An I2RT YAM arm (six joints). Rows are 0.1 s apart.
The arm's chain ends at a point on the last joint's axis. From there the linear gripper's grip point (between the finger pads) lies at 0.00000 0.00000 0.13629 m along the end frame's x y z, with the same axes.
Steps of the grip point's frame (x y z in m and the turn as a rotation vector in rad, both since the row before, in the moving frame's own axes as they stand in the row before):
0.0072, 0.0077, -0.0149, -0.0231, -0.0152, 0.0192
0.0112, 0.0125, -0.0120, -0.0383, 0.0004, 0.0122
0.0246, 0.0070, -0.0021, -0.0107, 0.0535, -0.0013
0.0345, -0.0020, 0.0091, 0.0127, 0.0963, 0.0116
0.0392, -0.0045, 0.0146, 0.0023, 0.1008, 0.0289
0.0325, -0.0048, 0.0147, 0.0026, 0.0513, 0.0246
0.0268, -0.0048, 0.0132, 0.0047, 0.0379, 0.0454
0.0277, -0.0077, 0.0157, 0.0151, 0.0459, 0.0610
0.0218, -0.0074, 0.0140, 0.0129, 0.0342, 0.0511
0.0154, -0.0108, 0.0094, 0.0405, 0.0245, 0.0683
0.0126, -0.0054, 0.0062, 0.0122, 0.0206, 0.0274
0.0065, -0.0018, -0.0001, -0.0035, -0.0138, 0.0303
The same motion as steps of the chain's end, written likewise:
0.0093, 0.0046, -0.0148, -0.0231, -0.0152, 0.0192
0.0112, 0.0073, -0.0119, -0.0383, 0.0004, 0.0122
0.0173, 0.0055, -0.0019, -0.0107, 0.0535, -0.0013
0.0214, -0.0003, 0.0097, 0.0127, 0.0963, 0.0116
0.0255, -0.0044, 0.0153, 0.0023, 0.1008, 0.0289
0.0255, -0.0045, 0.0149, 0.0026, 0.0513, 0.0246
0.0216, -0.0043, 0.0133, 0.0047, 0.0379, 0.0454
0.0214, -0.0058, 0.0159, 0.0151, 0.0459, 0.0610
0.0171, -0.0058, 0.0141, 0.0129, 0.0342, 0.0511
0.0119, -0.0054, 0.0096, 0.0405, 0.0245, 0.0683
0.0098, -0.0038, 0.0062, 0.0122, 0.0206, 0.0274
0.0084, -0.0022, -0.0001, -0.0035, -0.0138, 0.0303

